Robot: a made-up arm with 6 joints.
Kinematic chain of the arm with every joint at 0, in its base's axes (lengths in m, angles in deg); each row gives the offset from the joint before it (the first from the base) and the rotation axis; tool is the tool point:
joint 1: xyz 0 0 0.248 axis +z
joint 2: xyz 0 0 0 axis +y
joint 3: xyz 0 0 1.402 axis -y
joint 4: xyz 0 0 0 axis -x
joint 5: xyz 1.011 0 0 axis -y
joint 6: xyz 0 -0.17 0 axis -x
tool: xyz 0 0 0
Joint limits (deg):
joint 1: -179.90..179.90
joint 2: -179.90..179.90
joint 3: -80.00..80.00
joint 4: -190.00..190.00
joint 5: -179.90..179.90
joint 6: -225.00..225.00
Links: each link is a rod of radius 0.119 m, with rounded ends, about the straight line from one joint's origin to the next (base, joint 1, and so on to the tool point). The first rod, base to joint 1, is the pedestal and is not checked.
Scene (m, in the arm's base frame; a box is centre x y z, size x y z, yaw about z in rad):
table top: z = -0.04
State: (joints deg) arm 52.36 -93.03 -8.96 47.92 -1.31 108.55
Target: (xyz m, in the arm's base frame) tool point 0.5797 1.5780 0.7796
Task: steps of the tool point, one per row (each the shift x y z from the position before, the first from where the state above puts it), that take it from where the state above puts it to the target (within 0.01 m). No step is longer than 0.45 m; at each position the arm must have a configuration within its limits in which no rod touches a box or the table.
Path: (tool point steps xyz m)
1: 0.2071 0.1928 0.3265
2: 0.2297 0.2689 0.2495
3: 0.2332 0.3311 0.1566
4: 0.2180 0.3725 0.0530
5: 0.1876 0.3902 -0.0544
6: 0.1453 0.3816 -0.1591
7: 0.0959 0.3463 -0.2547
8: 0.0445 0.2859 -0.3353
9: -0.0040 0.2036 -0.3952

